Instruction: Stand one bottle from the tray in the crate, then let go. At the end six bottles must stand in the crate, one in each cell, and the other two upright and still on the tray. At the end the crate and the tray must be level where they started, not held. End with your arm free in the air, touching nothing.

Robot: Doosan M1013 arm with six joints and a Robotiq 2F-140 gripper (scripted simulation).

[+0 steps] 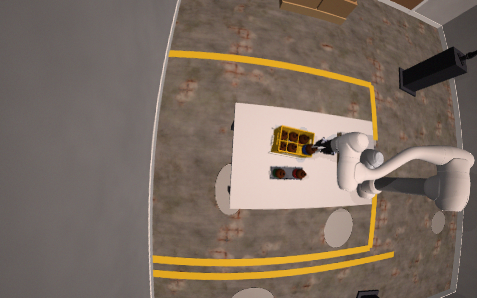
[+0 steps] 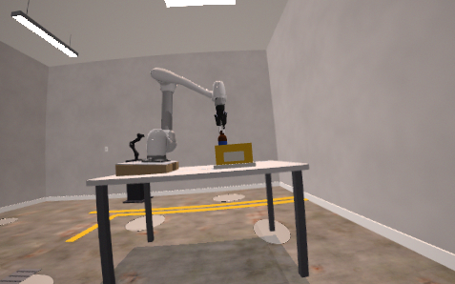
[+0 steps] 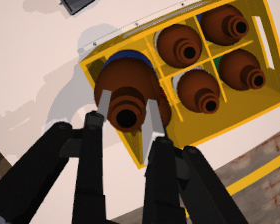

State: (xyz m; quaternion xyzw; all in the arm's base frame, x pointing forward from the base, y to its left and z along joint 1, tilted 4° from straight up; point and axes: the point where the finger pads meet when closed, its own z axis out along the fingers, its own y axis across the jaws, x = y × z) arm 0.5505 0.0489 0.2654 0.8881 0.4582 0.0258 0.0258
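Right now my hand is 90 mm short of the crate, 40 mm to the left of it and 230 mm above it. The rest, counted from my hand: grey tray 60 mm ahead, 200 mm to the left, 300 mm below.
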